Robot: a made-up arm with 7 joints. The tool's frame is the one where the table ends.
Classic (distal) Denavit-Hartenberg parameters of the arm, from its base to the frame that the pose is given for. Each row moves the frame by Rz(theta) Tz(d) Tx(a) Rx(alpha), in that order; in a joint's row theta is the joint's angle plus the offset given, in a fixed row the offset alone. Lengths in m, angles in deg.
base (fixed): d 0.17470; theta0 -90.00; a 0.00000; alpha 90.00
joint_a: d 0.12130; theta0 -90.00; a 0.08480; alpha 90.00
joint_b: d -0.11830; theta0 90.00; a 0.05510; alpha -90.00
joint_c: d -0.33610; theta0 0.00; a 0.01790; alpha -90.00
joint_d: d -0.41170; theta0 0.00; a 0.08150; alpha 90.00
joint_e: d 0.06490; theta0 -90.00; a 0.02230; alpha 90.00
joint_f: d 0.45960; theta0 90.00; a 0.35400; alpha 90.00
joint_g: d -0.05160; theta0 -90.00; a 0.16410; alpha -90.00
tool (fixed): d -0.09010; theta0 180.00; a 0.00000; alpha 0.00
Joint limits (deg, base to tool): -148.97..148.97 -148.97..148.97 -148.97..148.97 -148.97..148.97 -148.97..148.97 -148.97..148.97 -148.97..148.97
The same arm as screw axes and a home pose.
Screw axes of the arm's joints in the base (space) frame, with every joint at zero. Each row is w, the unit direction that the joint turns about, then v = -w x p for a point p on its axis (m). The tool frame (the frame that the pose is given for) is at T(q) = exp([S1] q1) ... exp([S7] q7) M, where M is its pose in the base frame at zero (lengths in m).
S1: w -1 0 0 v 0.0000 -0.1747 0.0000
S2: w 0 1 0 v -0.0899 0.0000 -0.1213
S3: w 0 0 1 v -0.1183 0.1764 0.0000
S4: w 0 -1 0 v -0.2462 0.0000 0.1943
S5: w 0 0 1 v 0.2934 0.2758 0.0000
S6: w 1 0 0 v 0.0000 -0.1813 -0.3157
S7: w 0 1 0 v -0.1727 0.0000 0.1838
M: xyz 0.0197 0.2641 0.0826 (m) rpy 0.00 0.00 0.00 (deg, as in URDF)
Joint limits (deg, base to tool): -148.97..148.97 -148.97..148.97 -148.97..148.97 -148.97..148.97 -148.97..148.97 -148.97..148.97 -148.97..148.97

